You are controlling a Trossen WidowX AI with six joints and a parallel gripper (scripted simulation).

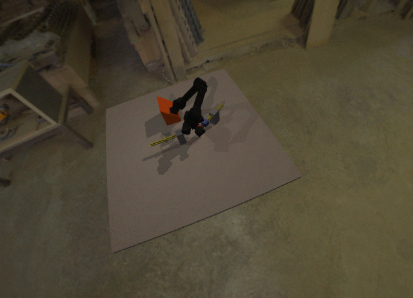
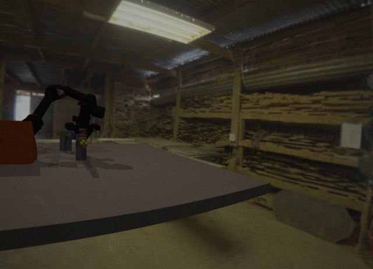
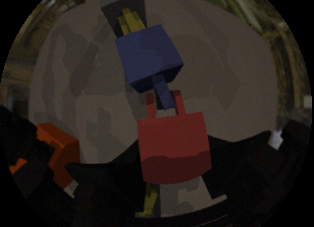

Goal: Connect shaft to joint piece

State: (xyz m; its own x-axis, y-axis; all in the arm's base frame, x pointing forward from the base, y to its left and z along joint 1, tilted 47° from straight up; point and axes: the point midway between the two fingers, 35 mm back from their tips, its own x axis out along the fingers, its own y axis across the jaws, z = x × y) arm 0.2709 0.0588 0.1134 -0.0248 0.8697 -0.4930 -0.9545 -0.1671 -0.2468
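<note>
My gripper tip is 30 mm below the red square joint piece and 10 mm to the right of it.
</note>
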